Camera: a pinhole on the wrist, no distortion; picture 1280 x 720 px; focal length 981.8 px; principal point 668.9 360.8 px. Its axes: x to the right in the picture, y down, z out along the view. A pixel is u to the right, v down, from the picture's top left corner.
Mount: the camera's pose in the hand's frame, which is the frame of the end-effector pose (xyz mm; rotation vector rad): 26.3 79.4 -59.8 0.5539 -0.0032 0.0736
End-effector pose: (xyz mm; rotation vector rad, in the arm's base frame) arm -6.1 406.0 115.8 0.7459 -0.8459 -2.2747
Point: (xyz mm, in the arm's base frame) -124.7 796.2 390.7
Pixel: 59.4 616.0
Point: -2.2 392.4 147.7
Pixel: 321.7 364.0
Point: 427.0 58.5 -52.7
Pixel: behind the camera
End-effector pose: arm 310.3 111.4 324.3 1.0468 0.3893 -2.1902
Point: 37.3 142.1 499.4
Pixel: 517.4 184.5
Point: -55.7 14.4 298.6
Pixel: 1140.8 178.3
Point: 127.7 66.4 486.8
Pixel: 510.5 401.2
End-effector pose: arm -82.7 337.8 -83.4 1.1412 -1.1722 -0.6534
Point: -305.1 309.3 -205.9
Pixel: 308.1 397.2
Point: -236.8 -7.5 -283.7
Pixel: 956.0 62.0
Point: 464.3 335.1 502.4
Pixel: behind the camera
